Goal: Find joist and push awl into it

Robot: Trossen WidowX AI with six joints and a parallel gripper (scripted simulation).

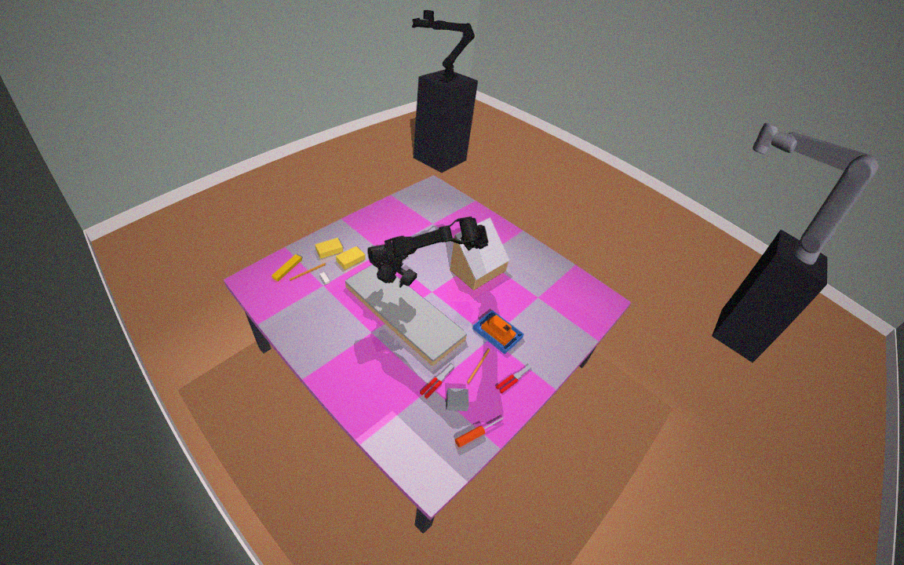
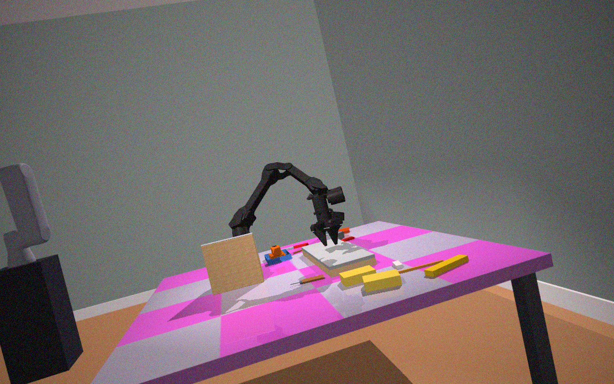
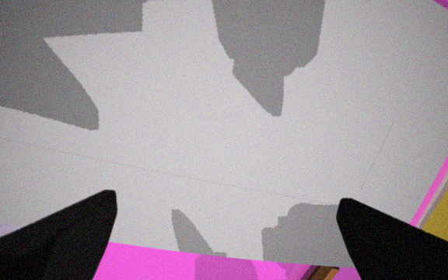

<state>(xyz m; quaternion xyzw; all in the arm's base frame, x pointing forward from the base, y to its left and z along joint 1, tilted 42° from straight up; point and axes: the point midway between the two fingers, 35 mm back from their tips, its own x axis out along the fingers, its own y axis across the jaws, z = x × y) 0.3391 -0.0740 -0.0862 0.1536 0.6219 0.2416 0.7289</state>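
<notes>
My gripper tip is 170 mm past the brown-handled awl, 120 mm to the left of it and 80 mm above it. Round my gripper tip: blue tray (440 mm to the left, 160 mm behind, 70 mm below); small white block (260 mm to the right, 140 mm ahead, 80 mm below); orange stud finder (450 mm to the left, 160 mm behind, 30 mm below).
</notes>
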